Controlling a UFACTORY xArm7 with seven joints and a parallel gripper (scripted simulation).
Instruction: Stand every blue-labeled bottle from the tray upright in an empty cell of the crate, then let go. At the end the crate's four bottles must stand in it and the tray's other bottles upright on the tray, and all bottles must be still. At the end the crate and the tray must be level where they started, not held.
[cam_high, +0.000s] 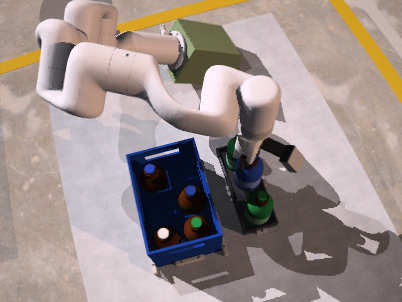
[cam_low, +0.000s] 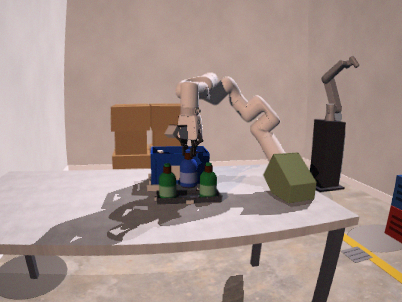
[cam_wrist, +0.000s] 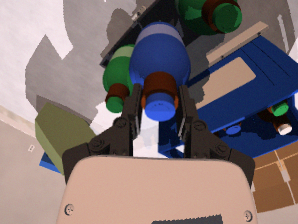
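The blue-labeled bottle is 7 cm below my hand. From my hand the other things lie so: black tray: 20 cm below; then blue crate: 1 cm ahead, 21 cm to the right, 13 cm below.
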